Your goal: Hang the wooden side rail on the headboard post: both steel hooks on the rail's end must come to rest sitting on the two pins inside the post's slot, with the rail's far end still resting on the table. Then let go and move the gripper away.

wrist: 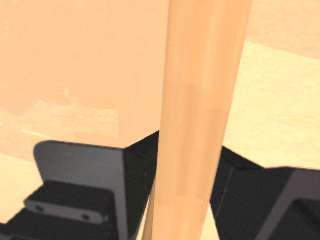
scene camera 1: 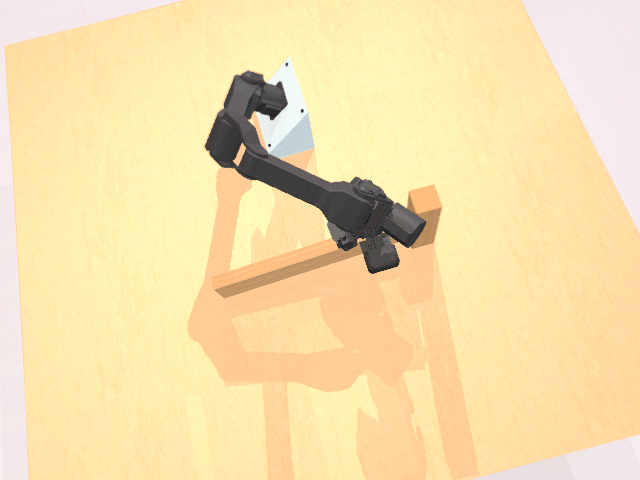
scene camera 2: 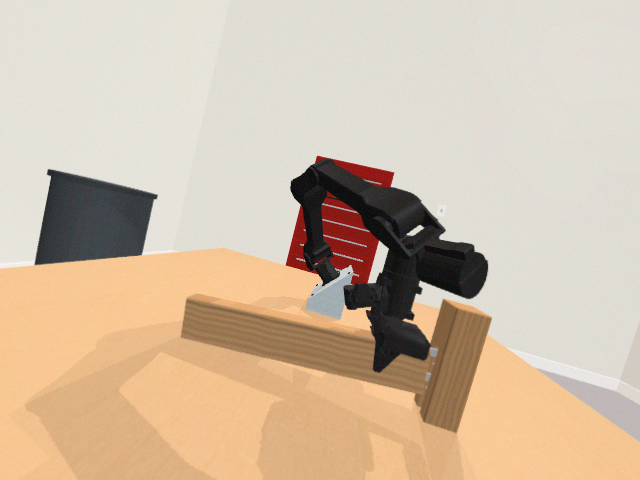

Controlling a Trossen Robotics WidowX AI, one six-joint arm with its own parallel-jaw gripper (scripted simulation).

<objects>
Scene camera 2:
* my gripper: 374, 365
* wooden side rail: 341, 350
</objects>
